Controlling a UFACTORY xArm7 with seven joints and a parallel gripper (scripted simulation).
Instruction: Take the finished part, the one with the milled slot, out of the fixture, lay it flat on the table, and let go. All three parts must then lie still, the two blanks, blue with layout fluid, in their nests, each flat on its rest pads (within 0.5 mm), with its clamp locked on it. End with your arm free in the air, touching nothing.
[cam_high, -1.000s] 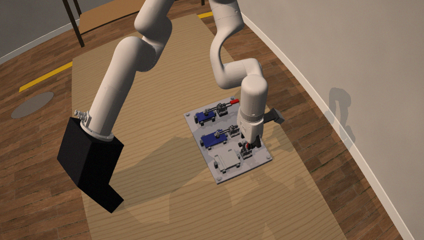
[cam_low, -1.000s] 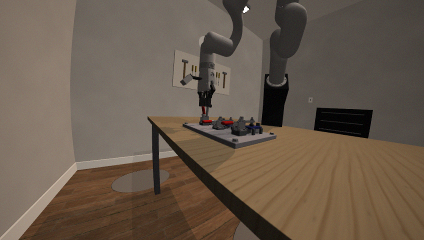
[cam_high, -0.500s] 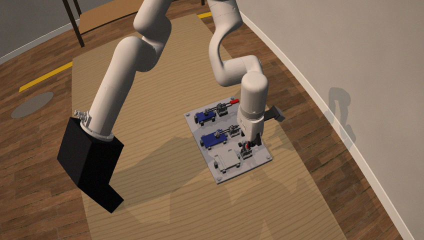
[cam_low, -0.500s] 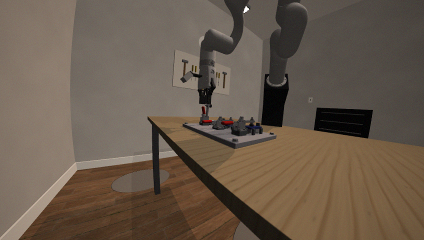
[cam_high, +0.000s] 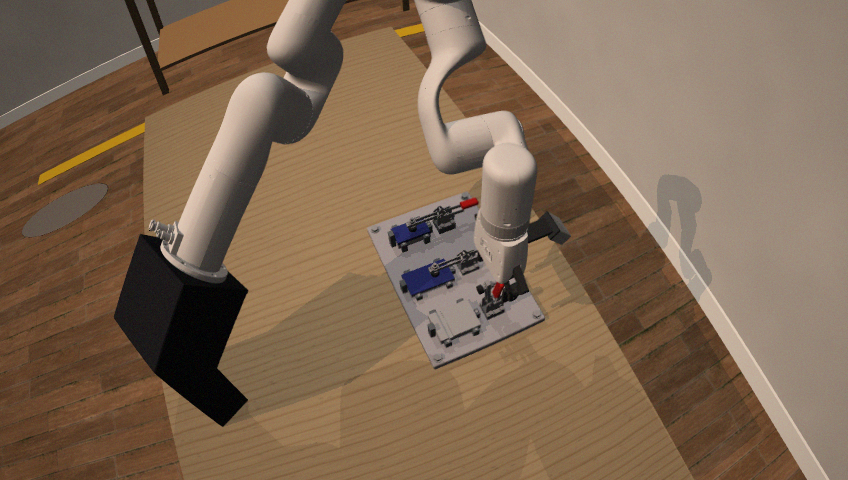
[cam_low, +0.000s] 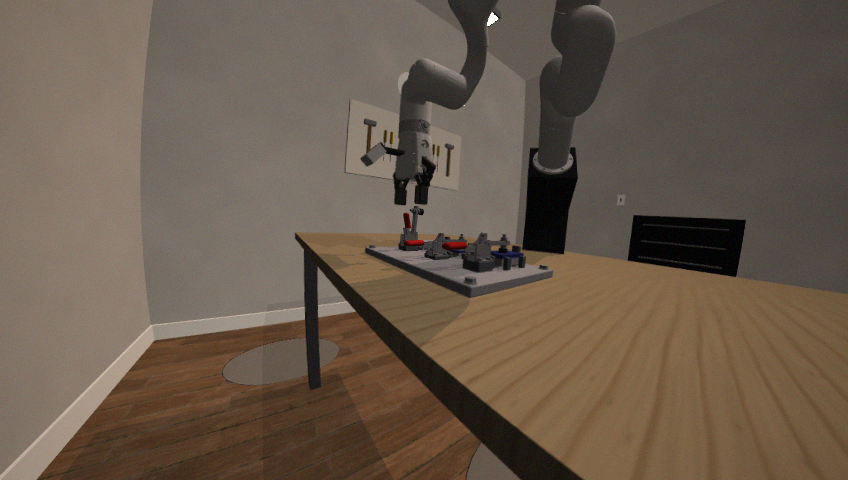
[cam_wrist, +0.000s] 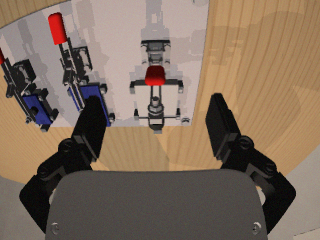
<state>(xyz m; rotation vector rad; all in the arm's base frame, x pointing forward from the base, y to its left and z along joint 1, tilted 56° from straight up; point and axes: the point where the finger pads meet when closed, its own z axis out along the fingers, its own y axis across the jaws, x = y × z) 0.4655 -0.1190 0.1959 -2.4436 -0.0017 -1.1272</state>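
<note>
Right now the grey finished part is 90 mm behind my hand, 20 mm to the right of it and 100 mm below it. Round my hand: grey fixture plate 60 mm behind, 100 mm to the left, 130 mm below.
</note>
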